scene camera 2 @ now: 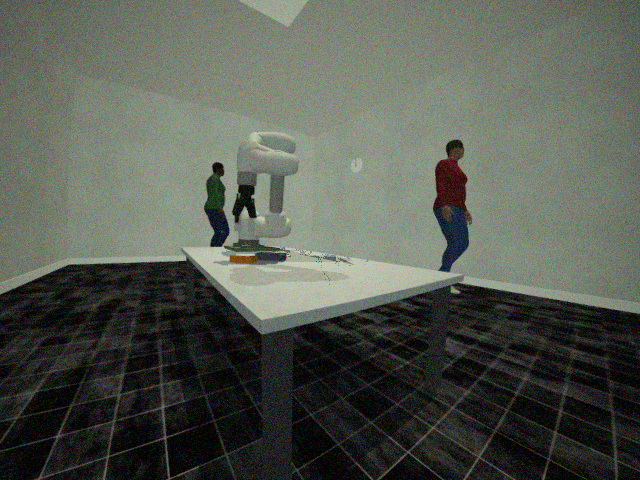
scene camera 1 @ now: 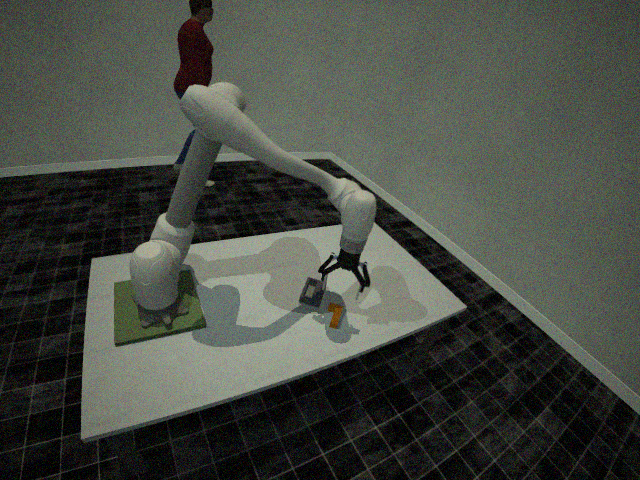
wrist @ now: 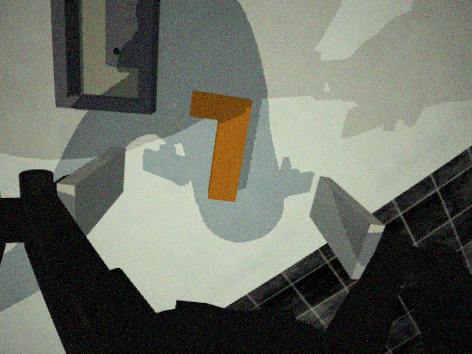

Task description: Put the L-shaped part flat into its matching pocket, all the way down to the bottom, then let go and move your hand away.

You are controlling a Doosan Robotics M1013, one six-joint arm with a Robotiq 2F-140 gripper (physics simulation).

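Seen in the pictures: gripper, between the fingertips: (scene camera 2: 244, 231) (scene camera 1: 340, 292) (wrist: 222, 183); arm's base, origin of its link: (scene camera 2: 248, 246) (scene camera 1: 160, 305).
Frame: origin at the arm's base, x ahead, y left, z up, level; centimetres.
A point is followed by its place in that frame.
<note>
The orange L-shaped part (scene camera 1: 337, 315) {z 1.0, x 60.7, y -37.3 cm} (scene camera 2: 242, 259) {z -0.3, x 62.8, y -37.3 cm} (wrist: 230, 155) {z 1.0, x 60.9, y -36.9 cm} lies flat on the white table, outside the pocket and beside the dark holder, with a gap between them. The dark grey holder (scene camera 1: 310, 301) {z 0.6, x 55.8, y -25.1 cm} (scene camera 2: 271, 256) {z 0.5, x 65.0, y -22.9 cm} (wrist: 112, 104) {z 1.6, x 56.7, y -25.1 cm} has a recess with a pale L-shaped area; in the wrist view it is at the upper left, cut off by the frame's top. A small black dot shows inside it. My gripper (scene camera 1: 342, 290) {z 12.3, x 60.6, y -35.3 cm} (scene camera 2: 245, 219) {z 12.3, x 60.6, y -35.3 cm} (wrist: 222, 183) {z 12.3, x 60.6, y -35.3 cm} is wide open and empty, raised above the table. In the wrist view the part lies between and beyond its spread fingers.
The arm's base stands on a green plate (scene camera 1: 123, 315) {z -0.2, x -14.3, y 1.0 cm} on the white table (scene camera 1: 155, 392) {z -2.0, x -12.2, y -34.3 cm} (scene camera 2: 299, 299) {z -2.0, x 121.3, y -53.3 cm}. The table's edge and dark tiled floor show at the wrist view's lower right. A person in red (scene camera 1: 194, 56) (scene camera 2: 450, 180) and one in green (scene camera 2: 215, 191) stand beyond the table.
</note>
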